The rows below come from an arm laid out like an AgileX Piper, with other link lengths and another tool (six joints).
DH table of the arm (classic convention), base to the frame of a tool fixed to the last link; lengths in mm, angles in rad. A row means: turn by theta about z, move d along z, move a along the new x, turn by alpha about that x. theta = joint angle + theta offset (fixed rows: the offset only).
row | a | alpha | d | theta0
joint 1 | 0 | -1.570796 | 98.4 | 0
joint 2 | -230.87 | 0 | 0 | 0.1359
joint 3 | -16.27 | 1.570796 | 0 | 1.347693
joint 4 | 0 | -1.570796 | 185.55 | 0
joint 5 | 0 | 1.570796 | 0 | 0
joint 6 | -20.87 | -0.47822 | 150.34 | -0.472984
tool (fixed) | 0 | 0 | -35.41 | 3.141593
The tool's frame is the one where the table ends.
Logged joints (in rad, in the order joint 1, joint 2, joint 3, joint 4, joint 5, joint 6), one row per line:
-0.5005, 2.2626, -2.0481, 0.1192, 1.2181, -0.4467
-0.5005, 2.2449, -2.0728, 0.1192, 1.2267, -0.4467
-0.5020, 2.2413, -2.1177, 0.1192, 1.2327, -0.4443
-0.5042, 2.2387, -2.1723, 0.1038, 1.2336, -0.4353
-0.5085, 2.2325, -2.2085, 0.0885, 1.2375, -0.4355
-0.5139, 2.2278, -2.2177, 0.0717, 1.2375, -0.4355
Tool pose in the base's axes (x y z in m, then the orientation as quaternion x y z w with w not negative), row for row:
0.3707, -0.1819, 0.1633, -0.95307, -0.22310, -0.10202, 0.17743
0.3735, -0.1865, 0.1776, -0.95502, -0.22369, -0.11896, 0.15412
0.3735, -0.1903, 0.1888, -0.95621, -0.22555, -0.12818, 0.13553
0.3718, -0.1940, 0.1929, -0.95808, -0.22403, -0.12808, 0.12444
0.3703, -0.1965, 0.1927, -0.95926, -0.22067, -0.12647, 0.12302
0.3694, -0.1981, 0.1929, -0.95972, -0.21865, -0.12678, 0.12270
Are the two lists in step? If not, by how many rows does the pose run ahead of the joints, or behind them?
The pose runs 2 rows ahead of the joints: the pose in row i belongs to the joints in row i + 2.
